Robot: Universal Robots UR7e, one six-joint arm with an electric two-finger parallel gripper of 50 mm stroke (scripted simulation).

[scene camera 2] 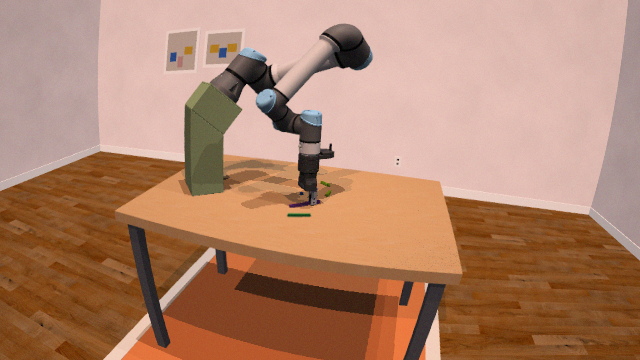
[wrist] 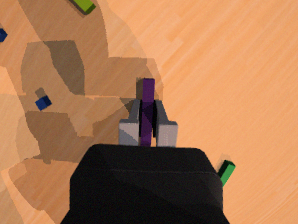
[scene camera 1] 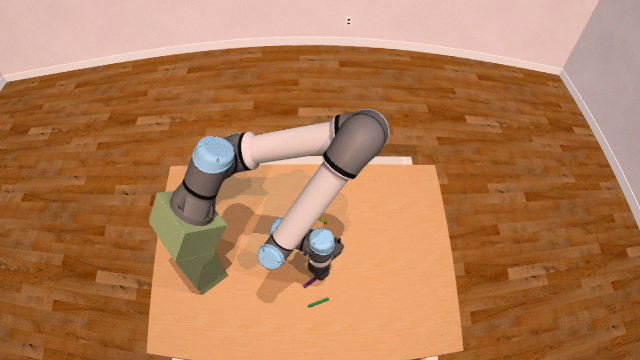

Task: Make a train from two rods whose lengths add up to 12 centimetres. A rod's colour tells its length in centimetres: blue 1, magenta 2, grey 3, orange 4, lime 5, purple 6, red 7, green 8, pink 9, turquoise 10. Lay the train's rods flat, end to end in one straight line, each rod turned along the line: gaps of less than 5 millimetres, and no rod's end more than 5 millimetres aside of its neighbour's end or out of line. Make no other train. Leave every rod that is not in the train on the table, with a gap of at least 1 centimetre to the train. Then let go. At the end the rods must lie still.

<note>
In view: my gripper (wrist: 147, 111) and a purple rod (wrist: 148, 84).
</note>
